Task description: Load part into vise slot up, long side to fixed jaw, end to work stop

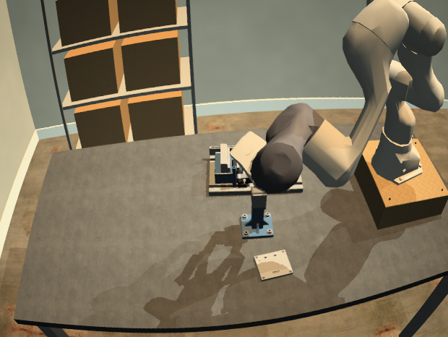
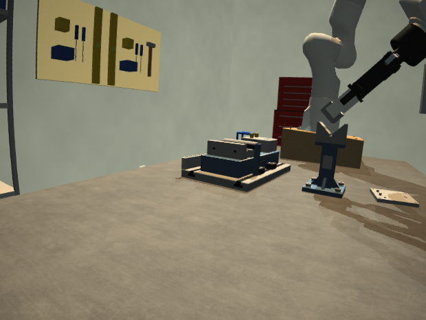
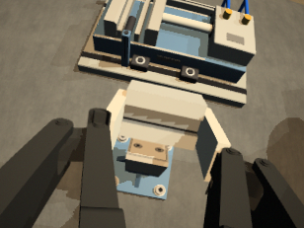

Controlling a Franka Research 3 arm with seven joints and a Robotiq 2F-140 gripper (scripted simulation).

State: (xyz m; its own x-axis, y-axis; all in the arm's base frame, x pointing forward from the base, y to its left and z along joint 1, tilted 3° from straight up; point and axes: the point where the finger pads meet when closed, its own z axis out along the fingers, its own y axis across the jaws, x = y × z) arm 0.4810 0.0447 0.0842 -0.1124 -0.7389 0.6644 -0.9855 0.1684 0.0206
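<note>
The part is 10 mm to the right of my hand and 10 mm below it. Also, from my hand: infeed plate 200 mm below, 140 mm to the left, 10 mm behind; work stop rod 210 mm to the right, 110 mm below, 30 mm ahead; cylinder rod 240 mm to the right, 120 mm below, 70 mm behind.
</note>
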